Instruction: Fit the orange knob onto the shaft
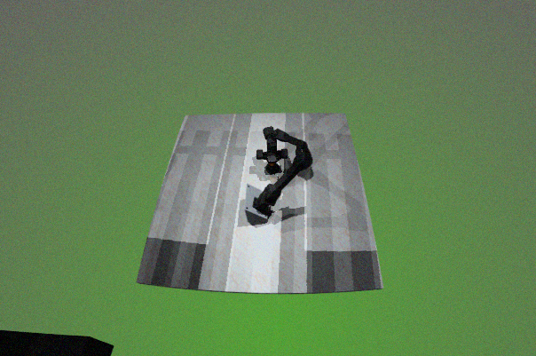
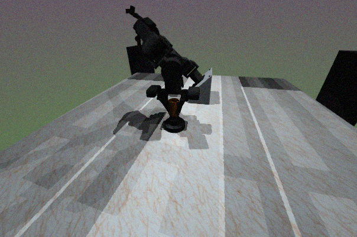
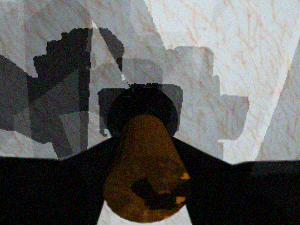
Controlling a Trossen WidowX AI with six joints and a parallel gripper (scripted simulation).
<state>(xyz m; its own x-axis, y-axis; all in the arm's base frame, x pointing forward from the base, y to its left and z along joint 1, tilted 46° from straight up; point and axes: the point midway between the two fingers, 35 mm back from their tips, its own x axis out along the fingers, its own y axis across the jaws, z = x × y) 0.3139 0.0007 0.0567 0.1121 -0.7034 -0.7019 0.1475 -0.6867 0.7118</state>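
Now: gripper tip 2 cm below the orange knob. From my gripper tip the other things lie so: dark round pedestal 4 cm below.
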